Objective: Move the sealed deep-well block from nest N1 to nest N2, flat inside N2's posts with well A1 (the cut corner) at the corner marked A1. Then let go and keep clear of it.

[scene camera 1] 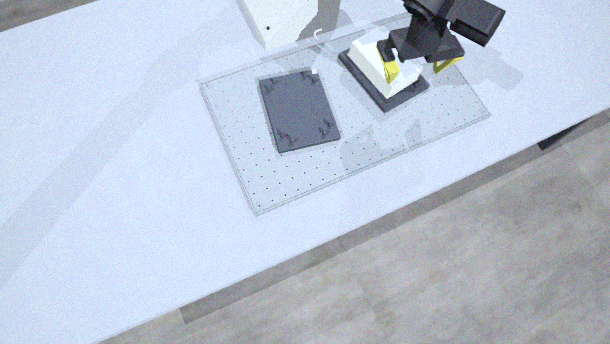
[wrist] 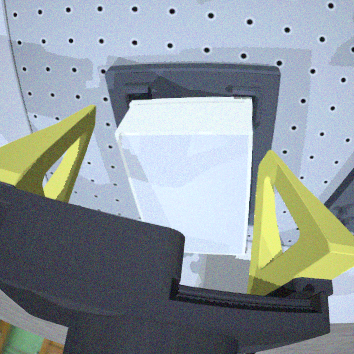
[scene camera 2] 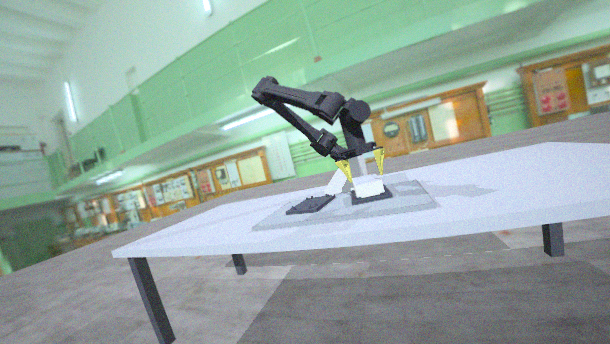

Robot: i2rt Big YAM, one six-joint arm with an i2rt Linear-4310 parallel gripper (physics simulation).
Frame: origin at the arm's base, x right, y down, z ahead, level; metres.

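Seen in the pictures: gripper, fingertip midpoint: (scene camera 1: 411, 76) (wrist: 181, 134) (scene camera 2: 366, 178).
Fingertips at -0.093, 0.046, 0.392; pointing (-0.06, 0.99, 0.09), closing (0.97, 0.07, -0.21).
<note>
Pixels of each thing's top centre, then the offset from my fingertips to it, as dx, dy, dz. "spot": a spot on its surface instead. Level surfaces: height alone.
- white deep-well block at its top centre: (wrist: 189, 208) (scene camera 1: 387, 53) (scene camera 2: 365, 178) +0.008, +0.009, -0.071
- dark nest N1 at its top centre: (wrist: 193, 166) (scene camera 1: 384, 67) (scene camera 2: 368, 190) +0.005, +0.050, -0.068
- dark nest N2 at its top centre: (scene camera 1: 298, 104) (scene camera 2: 310, 199) +0.209, +0.046, -0.057
- small white tag at a spot on its surface: (scene camera 1: 314, 71) spot: +0.141, +0.056, -0.121
- perforated board at its top centre: (wrist: 316, 146) (scene camera 1: 348, 98) (scene camera 2: 339, 202) +0.103, +0.067, -0.042
- white table at its surface level: dy +0.081
The white deep-well block (scene camera 1: 372, 71) (scene camera 2: 369, 188) (wrist: 195, 185) sits on the dark nest N1 (scene camera 1: 407, 95) (wrist: 195, 75). Its cut corner cannot be made out clearly. My gripper (scene camera 1: 414, 75) (scene camera 2: 366, 177) (wrist: 181, 134) is open, with nothing between its yellow fingers. The fingertips are over the block's two sides, around the height of its top in the scene camera 2 view; exact clearance is unclear. The dark nest N2 (scene camera 1: 300, 110) (scene camera 2: 310, 205) holds no block and has small posts near its corners. A small white tag (scene camera 1: 314, 71) is at one corner; its lettering is unreadable.
Both nests stand on a perforated board (scene camera 1: 240, 165) (wrist: 150, 25) on the white table (scene camera 1: 150, 200) (scene camera 2: 475, 200). A white box-like body (scene camera 1: 285, 20) stands behind the board. The arm (scene camera 2: 300, 100) reaches over N1 from behind.
</note>
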